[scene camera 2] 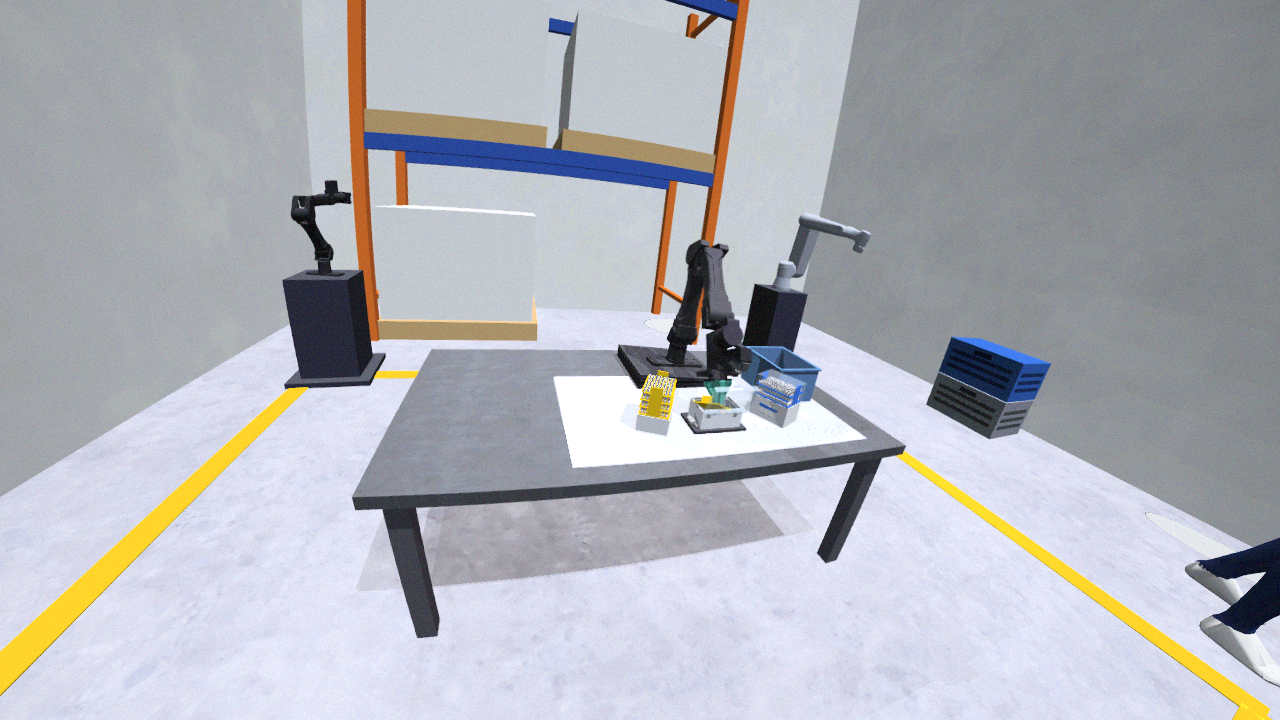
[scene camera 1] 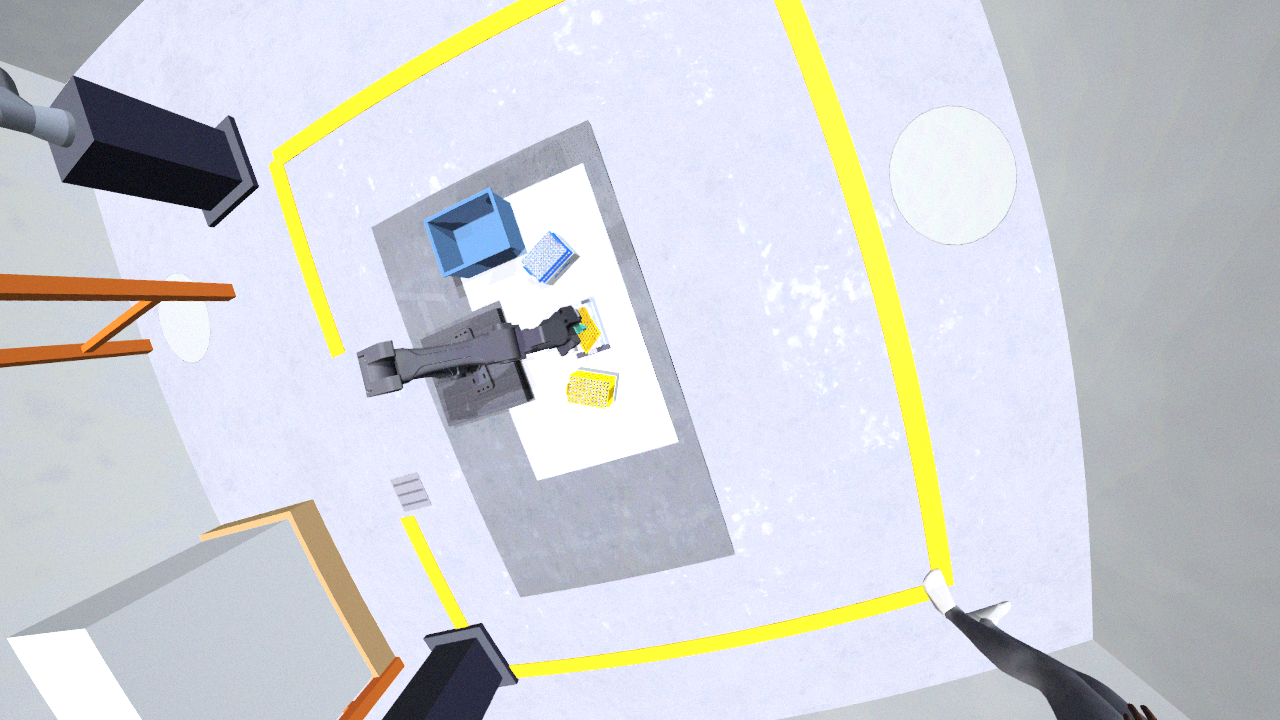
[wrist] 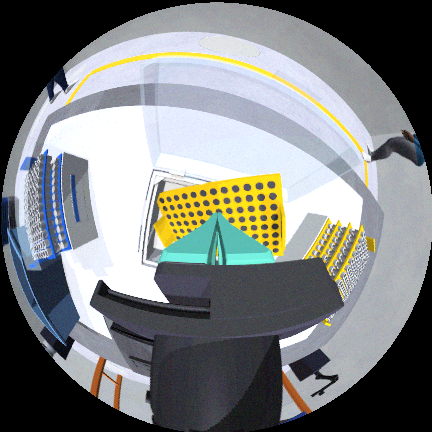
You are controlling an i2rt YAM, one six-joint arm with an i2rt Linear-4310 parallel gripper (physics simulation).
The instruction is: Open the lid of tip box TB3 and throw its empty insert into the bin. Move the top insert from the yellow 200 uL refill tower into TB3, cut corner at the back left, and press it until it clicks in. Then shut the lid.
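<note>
TB3 (scene camera 2: pixel 716 417) (wrist: pixel 148 220) stands in a dark holder with its clear lid (wrist: pixel 195 115) open, upright on the far side in the wrist view. A yellow insert (scene camera 1: pixel 589 335) (wrist: pixel 250 197) with dark, empty-looking holes lies turned and tilted in TB3, its right part above the rim. My gripper (scene camera 1: pixel 581 328) (scene camera 2: pixel 718 402) (wrist: pixel 216 218) is shut with nothing between its teal fingers. Its tips are over the insert; whether they touch it is unclear. The yellow refill tower (scene camera 1: pixel 590 390) (scene camera 2: pixel 656 398) (wrist: pixel 345 255) stands to the right in the wrist view.
The blue bin (scene camera 1: pixel 490 263) (scene camera 2: pixel 810 385) (wrist: pixel 45 295) is on the other side of TB3 from the yellow tower. A blue tip rack tower (scene camera 1: pixel 547 257) (scene camera 2: pixel 775 404) (wrist: pixel 50 205) stands between the bin and TB3. They stand on a white mat (scene camera 1: pixel 617 438) (scene camera 2: pixel 599 447).
</note>
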